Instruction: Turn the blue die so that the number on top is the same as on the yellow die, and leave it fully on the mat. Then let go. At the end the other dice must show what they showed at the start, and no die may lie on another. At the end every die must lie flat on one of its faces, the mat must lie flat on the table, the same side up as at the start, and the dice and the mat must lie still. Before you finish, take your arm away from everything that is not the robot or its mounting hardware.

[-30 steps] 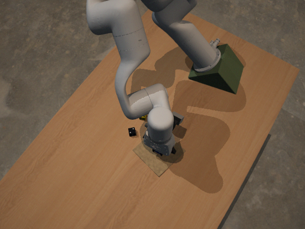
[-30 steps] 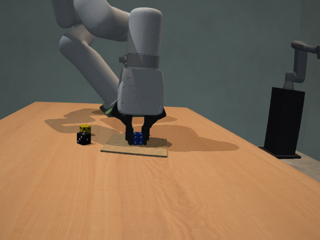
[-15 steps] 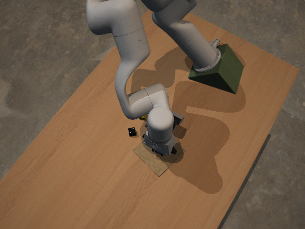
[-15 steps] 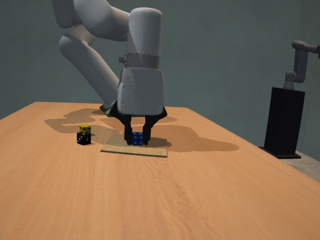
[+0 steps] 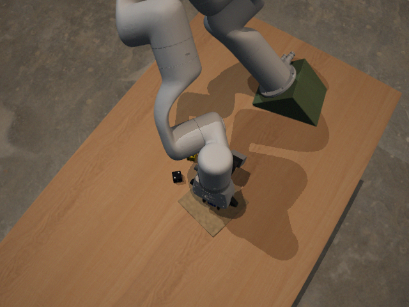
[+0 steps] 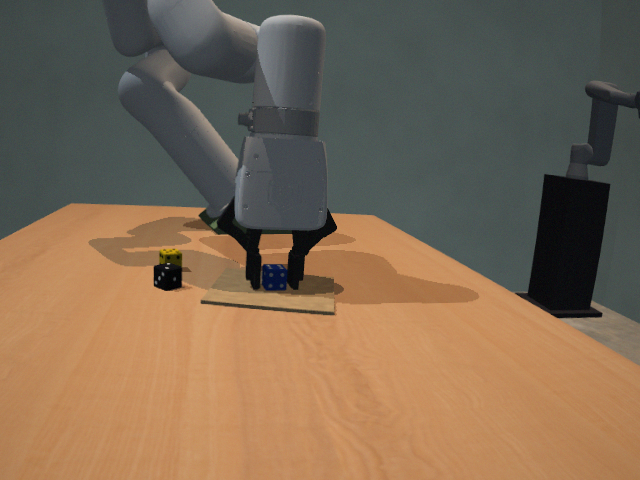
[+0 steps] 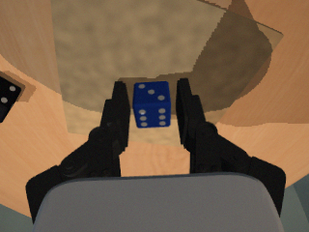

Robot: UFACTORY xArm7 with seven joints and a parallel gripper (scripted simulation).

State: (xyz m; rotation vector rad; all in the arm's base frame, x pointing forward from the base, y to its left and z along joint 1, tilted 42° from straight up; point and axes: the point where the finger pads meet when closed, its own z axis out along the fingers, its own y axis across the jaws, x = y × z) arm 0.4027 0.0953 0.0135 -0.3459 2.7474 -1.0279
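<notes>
The blue die lies 10 mm below my hand. Also, from my hand: black die 10 mm ahead, 120 mm to the right, 10 mm below; then yellow die 70 mm behind, 130 mm to the right, 10 mm below; then tan mat 20 mm below.
</notes>
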